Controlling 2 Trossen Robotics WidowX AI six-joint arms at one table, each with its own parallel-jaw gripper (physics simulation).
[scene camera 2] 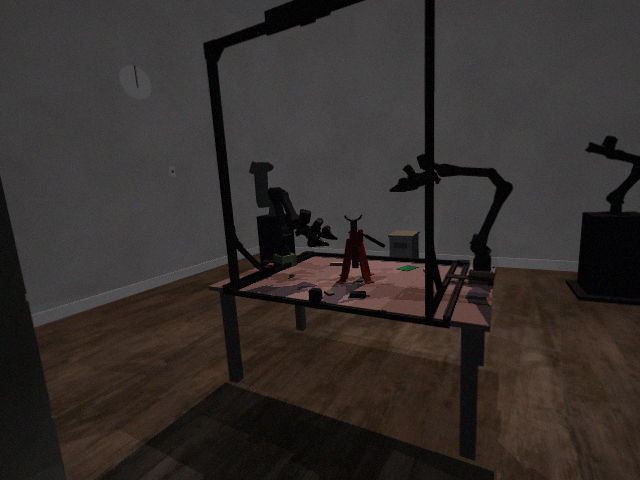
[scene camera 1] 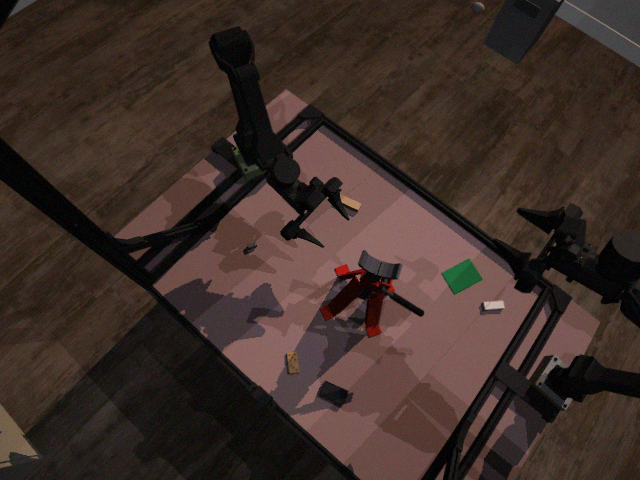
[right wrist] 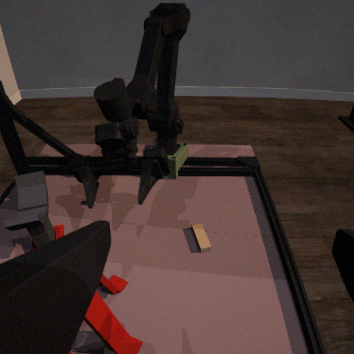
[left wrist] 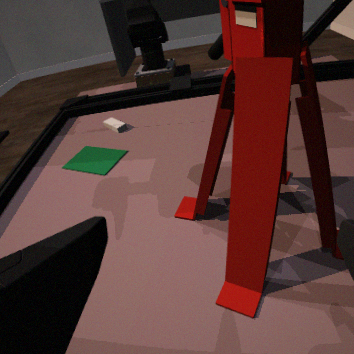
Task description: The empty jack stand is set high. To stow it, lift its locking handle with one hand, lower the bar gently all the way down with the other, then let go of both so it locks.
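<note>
The red jack stand stands upright on the table. Its grey curved saddle is above the red body, on the bar. The black locking handle slopes down to the right; its end shows left of the body in the left wrist view. My left gripper is open and empty, up-left of the stand in scene camera 1, below saddle height. My right gripper is open and empty, high above the table's right side.
A green square and a white block lie right of the stand in scene camera 1. A tan block lies near the left gripper. A domino-like piece and a dark block lie nearer the front.
</note>
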